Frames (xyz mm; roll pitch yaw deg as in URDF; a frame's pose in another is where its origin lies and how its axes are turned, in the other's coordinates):
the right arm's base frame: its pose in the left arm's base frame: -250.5 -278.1 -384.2 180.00 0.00 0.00
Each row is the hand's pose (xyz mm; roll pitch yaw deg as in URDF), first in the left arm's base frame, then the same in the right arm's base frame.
Working: the left arm's base frame: its pose in the right arm's base frame: 250.5 -278.1 -384.2 -180.00 0.00 0.00

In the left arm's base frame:
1: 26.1 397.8 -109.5 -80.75 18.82 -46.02
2: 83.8 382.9 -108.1 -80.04 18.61 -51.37
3: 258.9 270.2 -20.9 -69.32 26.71 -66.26
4: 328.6 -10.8 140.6 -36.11 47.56 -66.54
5: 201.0 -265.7 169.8 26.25 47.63 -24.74
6: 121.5 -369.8 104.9 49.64 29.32 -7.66
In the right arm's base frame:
1: 276.6 -675.9 -274.7 99.25 -18.82 46.02
2: 334.3 -661.0 -276.1 99.96 -18.61 51.37
3: 509.4 -548.3 -363.3 110.68 -26.71 66.26
4: 579.1 -267.3 -524.8 143.89 -47.56 66.54
5: 451.5 -12.4 -554.0 -153.75 -47.63 24.74
6: 372.0 91.7 -489.1 -130.36 -29.32 7.66

